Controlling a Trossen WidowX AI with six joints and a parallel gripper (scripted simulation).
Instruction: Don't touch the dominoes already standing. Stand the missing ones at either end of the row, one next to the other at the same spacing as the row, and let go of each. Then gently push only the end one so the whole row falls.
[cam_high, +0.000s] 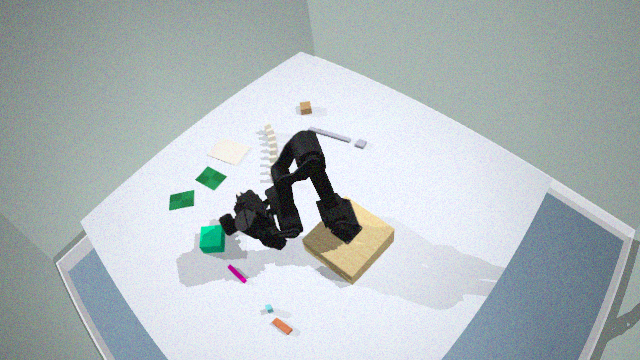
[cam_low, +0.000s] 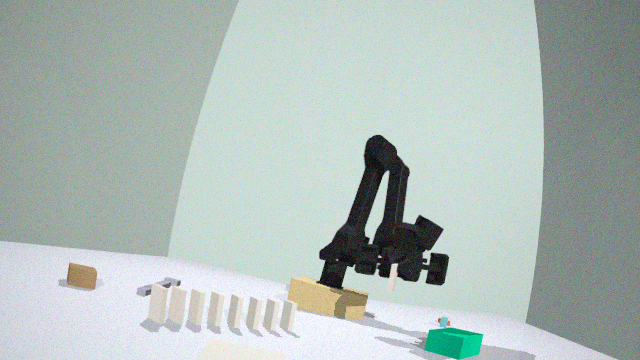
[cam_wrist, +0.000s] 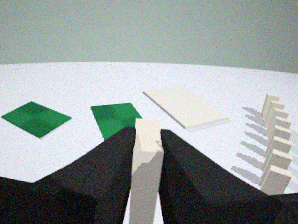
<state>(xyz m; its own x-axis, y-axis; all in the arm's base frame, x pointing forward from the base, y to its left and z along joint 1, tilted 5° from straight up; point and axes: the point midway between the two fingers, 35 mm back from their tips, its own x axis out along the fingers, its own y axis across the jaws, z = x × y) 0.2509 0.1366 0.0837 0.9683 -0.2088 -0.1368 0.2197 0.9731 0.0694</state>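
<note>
Right now the green block is 13 cm to the left of my gripper tip, 12 cm below it and 3 cm ahead of it. The rest, counted from my gripper tip: magenta stick: 16 cm to the left, 13 cm below, 11 cm behind; then cream flat tile: 30 cm ahead, 15 cm to the right, 14 cm below; then cyan cube: 27 cm behind, 17 cm to the left, 13 cm below.
</note>
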